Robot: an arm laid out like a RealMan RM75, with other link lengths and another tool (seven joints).
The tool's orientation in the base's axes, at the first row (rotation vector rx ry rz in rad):
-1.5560 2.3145 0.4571
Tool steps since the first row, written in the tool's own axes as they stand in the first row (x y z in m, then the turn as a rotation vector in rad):
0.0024 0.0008 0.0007 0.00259 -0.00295 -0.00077
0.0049 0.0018 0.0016 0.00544 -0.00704 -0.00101
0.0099 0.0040 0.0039 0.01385 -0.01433 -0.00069
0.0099 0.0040 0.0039 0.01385 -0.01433 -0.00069
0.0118 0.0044 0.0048 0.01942 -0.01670 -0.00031
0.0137 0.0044 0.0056 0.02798 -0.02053 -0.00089
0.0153 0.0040 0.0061 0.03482 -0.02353 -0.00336
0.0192 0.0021 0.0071 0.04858 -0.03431 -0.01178
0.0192 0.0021 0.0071 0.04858 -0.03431 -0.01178
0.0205 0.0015 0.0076 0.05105 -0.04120 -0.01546
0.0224 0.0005 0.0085 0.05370 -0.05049 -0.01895
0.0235 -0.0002 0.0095 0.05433 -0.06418 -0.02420
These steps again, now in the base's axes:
-0.0015 -0.0014 -0.0016 0.00175 -0.00353 -0.00067
-0.0033 -0.0027 -0.0034 0.00451 -0.00746 -0.00204
-0.0070 -0.0051 -0.0074 0.00829 -0.01691 -0.00656
-0.0070 -0.0051 -0.0074 0.00829 -0.01691 -0.00656
-0.0079 -0.0062 -0.0090 0.00852 -0.02221 -0.00949
-0.0086 -0.0074 -0.0105 0.00896 -0.03093 -0.01297
-0.0087 -0.0086 -0.0117 0.00909 -0.03874 -0.01393
-0.0083 -0.0121 -0.0144 0.01350 -0.05762 -0.01319
-0.0083 -0.0121 -0.0144 0.01350 -0.05762 -0.01319
-0.0082 -0.0132 -0.0155 0.01872 -0.06371 -0.01154
-0.0078 -0.0148 -0.0172 0.02612 -0.07073 -0.01035
-0.0075 -0.0155 -0.0186 0.03820 -0.07840 -0.00709

